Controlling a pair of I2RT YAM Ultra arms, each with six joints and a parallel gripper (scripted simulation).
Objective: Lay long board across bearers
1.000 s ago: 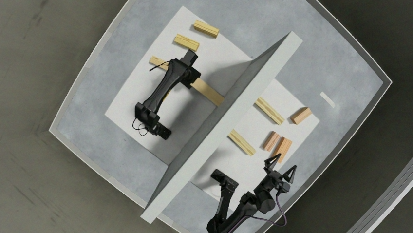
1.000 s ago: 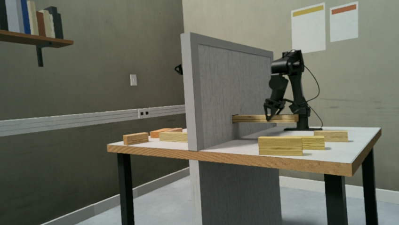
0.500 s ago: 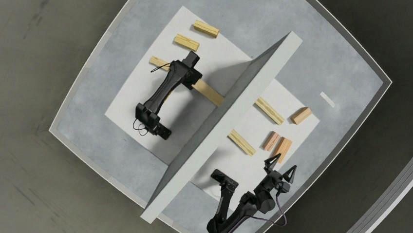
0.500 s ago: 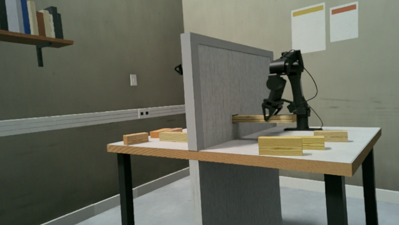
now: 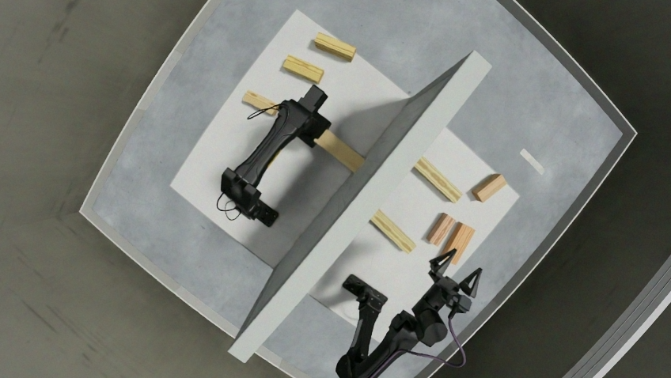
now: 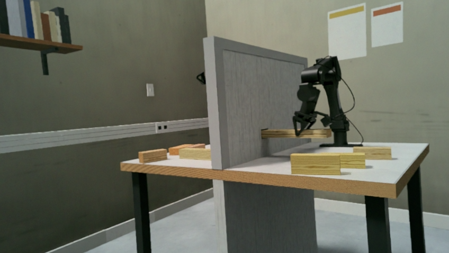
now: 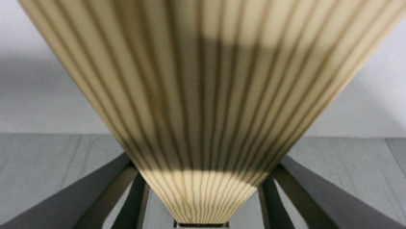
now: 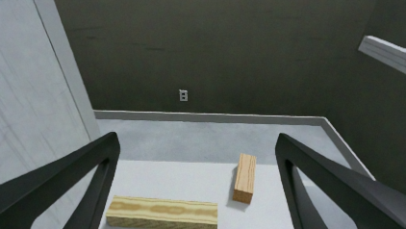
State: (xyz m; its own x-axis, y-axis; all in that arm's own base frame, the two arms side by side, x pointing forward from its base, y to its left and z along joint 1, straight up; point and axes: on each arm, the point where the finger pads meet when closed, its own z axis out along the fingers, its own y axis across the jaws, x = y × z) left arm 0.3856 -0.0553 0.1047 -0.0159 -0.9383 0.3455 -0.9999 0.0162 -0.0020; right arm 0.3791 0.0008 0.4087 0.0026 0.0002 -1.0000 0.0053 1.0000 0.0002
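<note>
The long board lies 50 mm to the right of my left hand. Also, from my left hand: offcut: 640 mm to the right, 270 mm ahead, 80 mm below; wooden bearer: 430 mm to the right, 160 mm ahead, 80 mm below.
</note>
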